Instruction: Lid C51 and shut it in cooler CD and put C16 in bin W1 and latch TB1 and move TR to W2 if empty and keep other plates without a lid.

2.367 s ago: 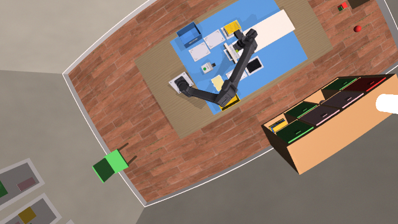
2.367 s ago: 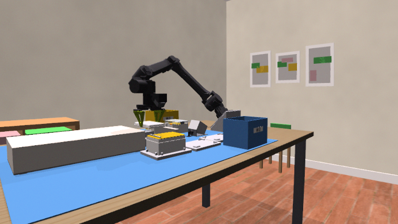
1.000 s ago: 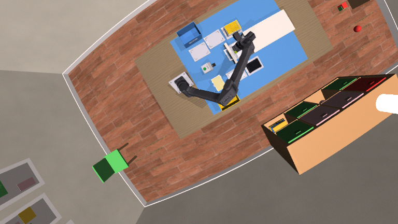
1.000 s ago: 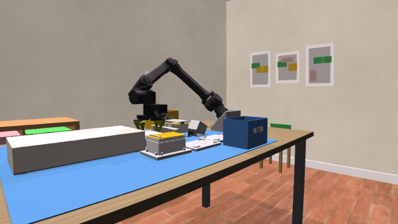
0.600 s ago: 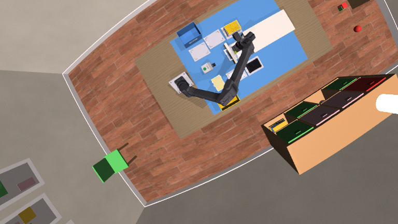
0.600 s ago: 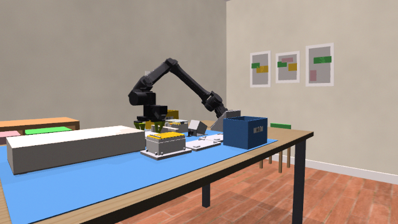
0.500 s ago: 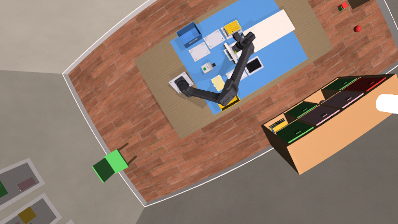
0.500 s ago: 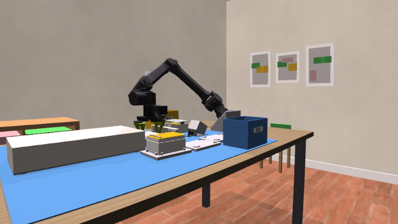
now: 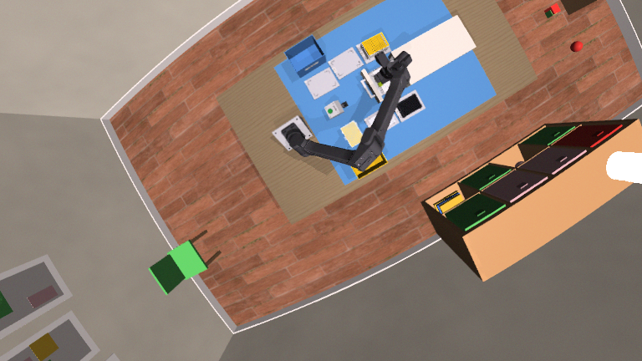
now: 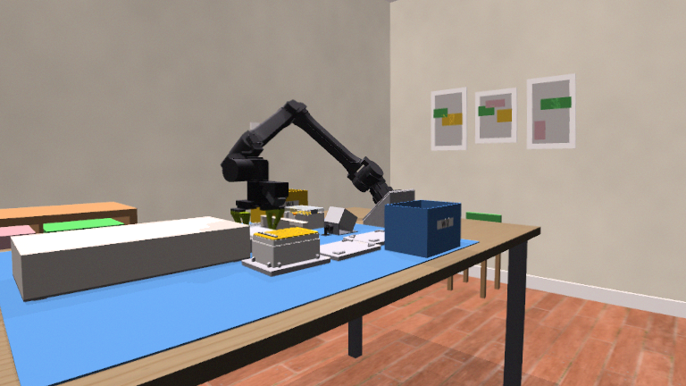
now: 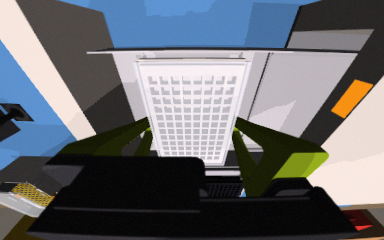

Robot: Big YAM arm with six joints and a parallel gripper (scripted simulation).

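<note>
The plate lid is right at my hand. Also, from my hand: white cooler CD 170 mm ahead, 10 mm to the right, 10 mm below; then drawer 40 mm ahead, 10 mm below; then white plate right at my hand.
</note>
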